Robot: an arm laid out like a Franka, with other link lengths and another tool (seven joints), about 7 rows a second.
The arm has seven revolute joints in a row. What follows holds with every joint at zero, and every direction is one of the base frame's. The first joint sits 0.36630 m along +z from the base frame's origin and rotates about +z. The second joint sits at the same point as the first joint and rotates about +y. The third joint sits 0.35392 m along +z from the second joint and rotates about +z. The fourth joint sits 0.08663 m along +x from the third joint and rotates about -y. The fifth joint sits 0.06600 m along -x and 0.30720 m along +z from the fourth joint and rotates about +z. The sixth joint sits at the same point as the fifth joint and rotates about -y. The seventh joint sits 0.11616 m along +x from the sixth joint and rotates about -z. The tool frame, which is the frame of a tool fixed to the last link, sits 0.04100 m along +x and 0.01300 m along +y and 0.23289 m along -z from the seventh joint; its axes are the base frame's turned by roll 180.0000, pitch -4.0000 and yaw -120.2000 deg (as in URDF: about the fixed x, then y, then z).
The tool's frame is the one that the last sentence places.
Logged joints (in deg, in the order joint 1, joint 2, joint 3, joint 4, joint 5, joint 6, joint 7), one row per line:
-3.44, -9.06, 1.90, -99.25, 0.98, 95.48, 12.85
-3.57, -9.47, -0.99, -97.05, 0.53, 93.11, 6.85
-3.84, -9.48, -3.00, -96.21, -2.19, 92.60, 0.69
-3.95, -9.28, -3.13, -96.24, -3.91, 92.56, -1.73
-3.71, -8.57, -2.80, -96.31, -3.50, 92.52, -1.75
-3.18, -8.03, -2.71, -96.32, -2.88, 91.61, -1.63
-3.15, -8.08, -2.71, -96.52, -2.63, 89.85, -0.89
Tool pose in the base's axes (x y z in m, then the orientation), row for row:
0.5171, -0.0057, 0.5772, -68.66, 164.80, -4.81
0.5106, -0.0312, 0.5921, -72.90, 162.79, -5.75
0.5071, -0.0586, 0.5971, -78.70, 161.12, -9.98
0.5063, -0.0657, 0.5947, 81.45, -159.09, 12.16
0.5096, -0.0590, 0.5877, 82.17, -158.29, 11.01
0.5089, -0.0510, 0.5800, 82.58, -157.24, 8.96
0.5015, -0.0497, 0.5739, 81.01, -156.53, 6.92
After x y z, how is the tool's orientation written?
As a rotation vector, in degrees.
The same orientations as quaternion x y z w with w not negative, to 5 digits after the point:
-0.38442, 0.92269, -0.02693, 0.01226
-0.40846, 0.91211, -0.03222, 0.01344
-0.43822, 0.89714, -0.05557, 0.00357
0.45466, -0.88805, 0.06788, 0.00749
0.45983, -0.88580, 0.06161, 0.01146
0.46429, -0.88405, 0.05038, 0.01892
0.45905, -0.88699, 0.03921, 0.03153

